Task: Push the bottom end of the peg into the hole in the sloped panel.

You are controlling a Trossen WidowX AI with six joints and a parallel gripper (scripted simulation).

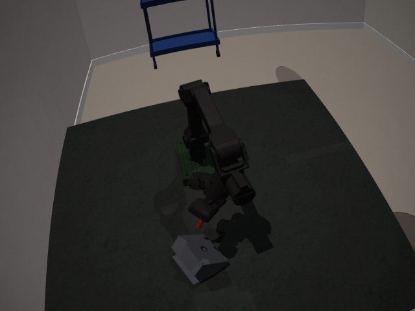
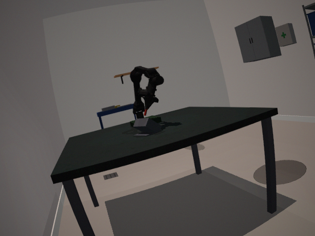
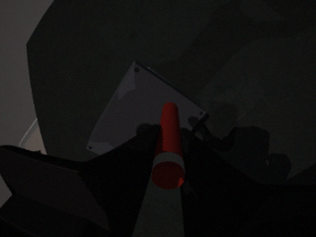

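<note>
My gripper tip is 70 mm short of the grey sloped panel, 30 mm to the left of it and 100 mm above it. The rest, counted from my gripper tip: round red peg 10 mm to the left, 20 mm above.
</note>
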